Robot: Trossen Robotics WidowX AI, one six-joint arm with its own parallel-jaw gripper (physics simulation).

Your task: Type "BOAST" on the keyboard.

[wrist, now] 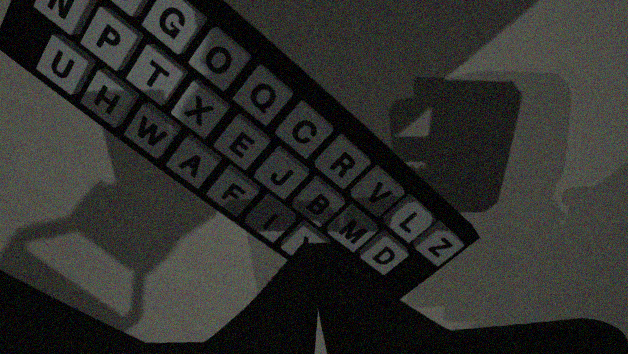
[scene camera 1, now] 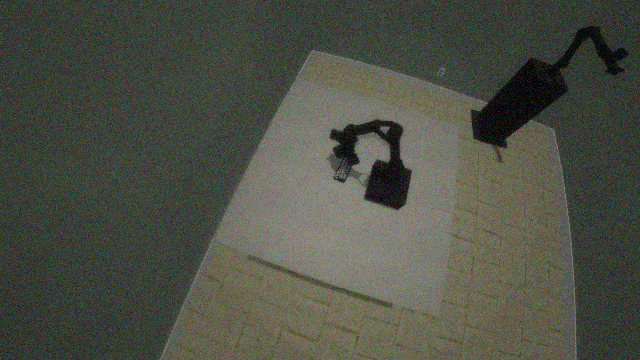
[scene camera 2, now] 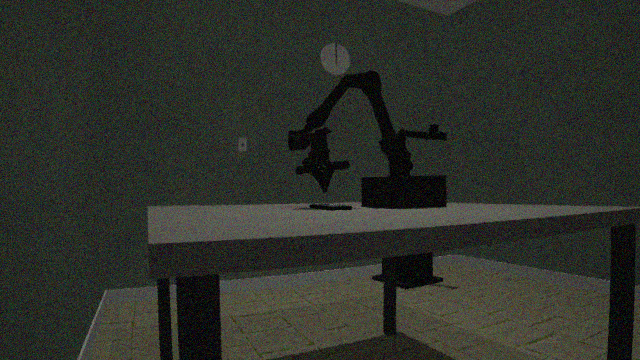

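Pixels of known places: gripper, fingertip midpoint: [wrist: 315,255] [scene camera 1: 348,157] [scene camera 2: 325,192]; arm's base, link origin: [scene camera 1: 393,176] [scene camera 2: 399,176].
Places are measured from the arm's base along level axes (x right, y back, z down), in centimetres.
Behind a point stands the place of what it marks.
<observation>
The small black keyboard [scene camera 1: 341,173] {x -1.3, y -28.9, z 9.4 cm} [scene camera 2: 340,207] {x -5.6, y -29.7, z 10.3 cm} [wrist: 417,272] {x 14.8, y -25.6, z 10.0 cm} lies on the white table [scene camera 1: 300,225] {x -37.4, y -44.3, z 11.1 cm} [scene camera 2: 225,222] {x -32.7, y -73.7, z 11.1 cm}. In the wrist view it runs slantwise, with pale keys in shuffled order: B [wrist: 317,205] {x 8.4, y -26.6, z 9.5 cm}, O [wrist: 218,60] {x 2.2, y -30.0, z 9.5 cm}, A [wrist: 190,165] {x 2.9, y -25.6, z 9.5 cm} and T [wrist: 156,74] {x 0.3, y -28.4, z 9.5 cm} show. An S key does not show there; the keyboard's upper left part is cut off. My gripper [scene camera 2: 325,190] {x 8.2, y -26.9, z 5.5 cm} [wrist: 315,255] {x 8.2, y -26.9, z 5.5 cm} is shut and empty, pointing down. In scene camera 2 a gap shows between its tips and the keyboard. In the wrist view the tips cover part of the Y key [wrist: 302,237] {x 8.7, y -24.8, z 9.5 cm}, near D [wrist: 384,256] {x 12.5, y -25.9, z 9.5 cm}.
The arm's black base block [scene camera 1: 387,185] {x -6.2, y -2.6, z 0.2 cm} [scene camera 2: 404,192] {x -13.1, y -9.8, z 5.8 cm} stands on the table beside the keyboard. A second dark arm on a tall pedestal [scene camera 1: 520,102] [scene camera 2: 407,270] stands on the floor beyond the table. Shadows of the arm fall across the keyboard and table.
</observation>
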